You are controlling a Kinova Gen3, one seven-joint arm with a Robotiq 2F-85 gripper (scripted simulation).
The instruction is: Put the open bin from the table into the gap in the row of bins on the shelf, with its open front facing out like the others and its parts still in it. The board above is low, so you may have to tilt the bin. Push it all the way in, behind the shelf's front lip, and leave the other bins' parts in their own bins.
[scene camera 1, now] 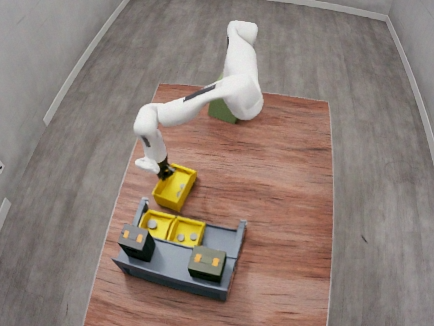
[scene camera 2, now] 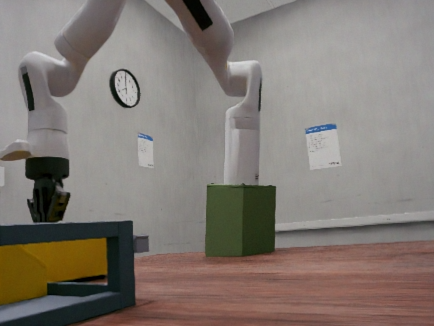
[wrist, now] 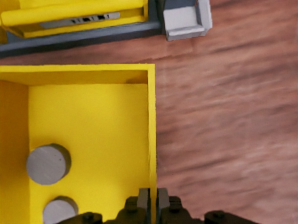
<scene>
yellow bin: scene camera 1; scene camera 2 67,260; wrist
same spot on yellow bin: [scene camera 1: 169,188] = [wrist: 124,179]
</scene>
